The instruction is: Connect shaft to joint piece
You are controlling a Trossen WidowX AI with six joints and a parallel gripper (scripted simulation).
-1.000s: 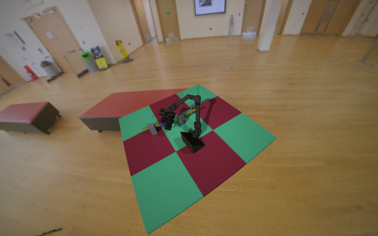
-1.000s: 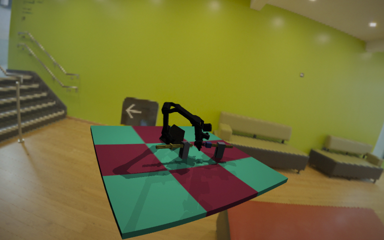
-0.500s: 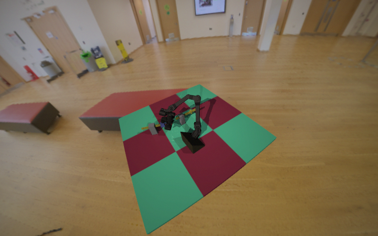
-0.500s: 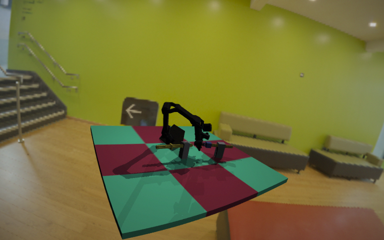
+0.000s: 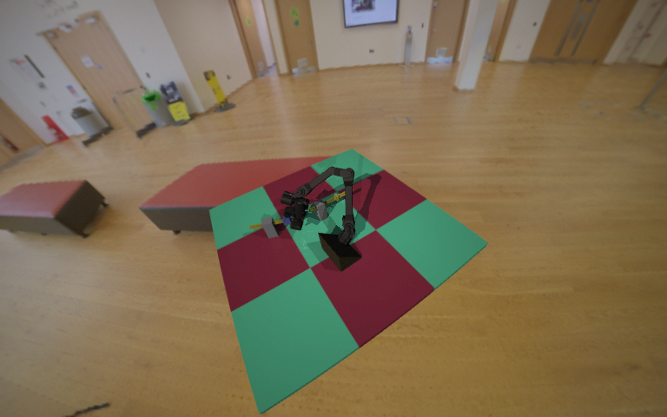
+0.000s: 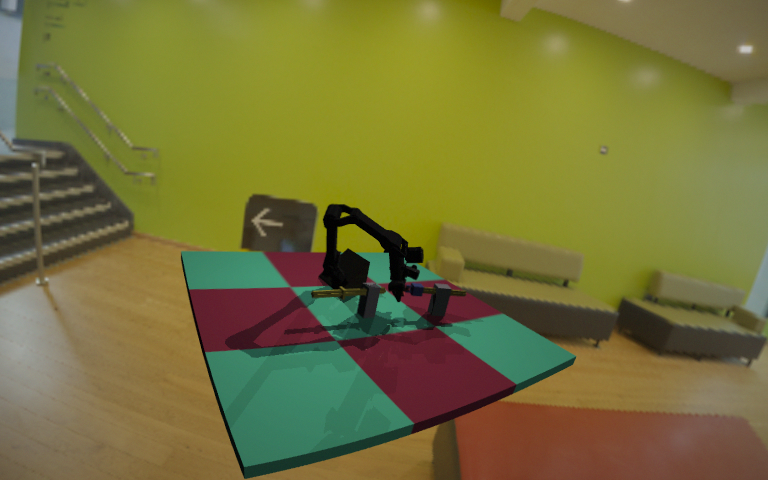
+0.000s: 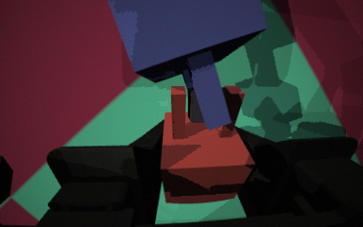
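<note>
Now: the red square joint piece 4 cm above my gripper tip.
</note>
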